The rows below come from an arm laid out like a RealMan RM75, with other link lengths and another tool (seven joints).
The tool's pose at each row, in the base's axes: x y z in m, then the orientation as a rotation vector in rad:
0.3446 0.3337 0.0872 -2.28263 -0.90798 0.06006
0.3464 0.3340 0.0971 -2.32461 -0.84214 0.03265
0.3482 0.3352 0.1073 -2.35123 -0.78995 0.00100
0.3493 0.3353 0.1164 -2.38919 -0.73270 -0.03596
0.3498 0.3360 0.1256 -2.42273 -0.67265 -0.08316
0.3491 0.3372 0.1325 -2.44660 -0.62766 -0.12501
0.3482 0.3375 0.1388 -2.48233 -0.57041 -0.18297
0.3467 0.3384 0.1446 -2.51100 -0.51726 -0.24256
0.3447 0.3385 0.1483 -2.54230 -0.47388 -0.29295
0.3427 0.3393 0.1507 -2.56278 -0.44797 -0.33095
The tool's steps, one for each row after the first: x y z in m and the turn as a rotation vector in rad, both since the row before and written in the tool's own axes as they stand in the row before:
0.0035 -0.0051 -0.0080 -0.02750 0.03173 0.04844
0.0041 -0.0057 -0.0077 -0.01937 0.03279 0.03403
0.0027 -0.0048 -0.0073 -0.03129 0.03476 0.03856
0.0026 -0.0054 -0.0070 -0.03055 0.04271 0.03681
0.0014 -0.0049 -0.0048 -0.02438 0.03609 0.02562
0.0008 -0.0040 -0.0049 -0.03886 0.04703 0.03188
0.0004 -0.0043 -0.0043 -0.03487 0.04759 0.02736
-0.0008 -0.0027 -0.0031 -0.03782 0.03746 0.02208
-0.0009 -0.0025 -0.0018 -0.02669 0.02690 0.01137

